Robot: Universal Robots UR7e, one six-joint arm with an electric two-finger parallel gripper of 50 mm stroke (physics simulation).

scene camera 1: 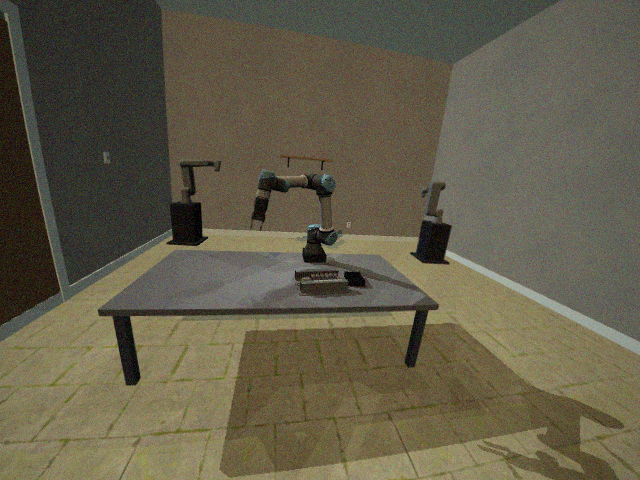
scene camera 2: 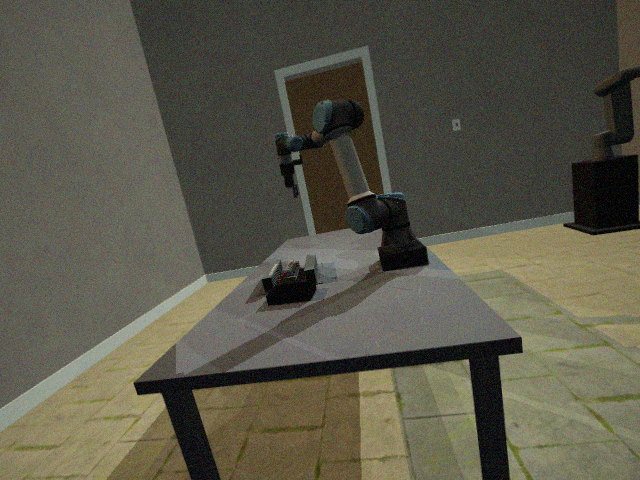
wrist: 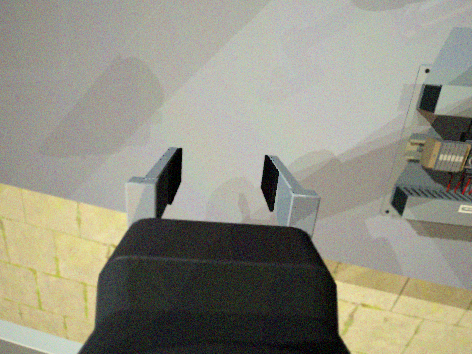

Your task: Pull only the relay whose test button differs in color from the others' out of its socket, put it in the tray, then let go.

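Where they show: gripper, fingertip midpoint: (scene camera 1: 255,229) (scene camera 2: 296,196) (wrist: 222,168); arm's base, link origin: (scene camera 1: 313,251) (scene camera 2: 399,246).
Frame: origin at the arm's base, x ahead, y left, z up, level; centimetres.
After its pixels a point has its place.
My gripper (scene camera 1: 256,226) {x 51.6, y -39.0, z 28.3 cm} (scene camera 2: 295,192) {x 51.6, y -39.0, z 28.3 cm} (wrist: 222,168) {x 51.6, y -39.0, z 28.3 cm} is open and empty, high above the table and to the left of the relay panel in scene camera 1. The relay row (scene camera 1: 324,275) {x 47.5, y 5.0, z -0.6 cm} sits on the panel between two grey slotted ducts; the relays and their test button colours are too small to tell apart. In the wrist view, part of the panel shows at the right edge, with grey terminal blocks (wrist: 452,155) {x 49.9, y -6.8, z -1.8 cm} on a rail and red wires. The black tray (scene camera 1: 355,282) {x 49.3, y 25.9, z -3.8 cm} (scene camera 2: 291,296) {x 39.9, y 32.4, z -4.1 cm} stands at the panel's right end in scene camera 1; it does not show in the wrist view.
The front duct (scene camera 1: 324,286) {x 59.1, y 4.1, z -2.7 cm} (wrist: 435,209) {x 58.8, y -5.7, z -0.1 cm} and the rear duct (scene camera 2: 310,264) {x 38.0, y 7.4, z -0.1 cm} rise on either side of the relay row. The panel stands on the grey table (scene camera 1: 206,289) {x 62.2, y -64.9, z -6.4 cm} (scene camera 2: 361,320) {x 14.0, y 50.9, z -6.4 cm}, in front of the arm's base (scene camera 1: 313,254) {x 7.7, y -0.3, z -0.1 cm} (scene camera 2: 403,255) {x -0.7, y 9.6, z -1.3 cm}. Two other arms stand on black pedestals (scene camera 1: 186,223) (scene camera 1: 433,241) beyond the table.
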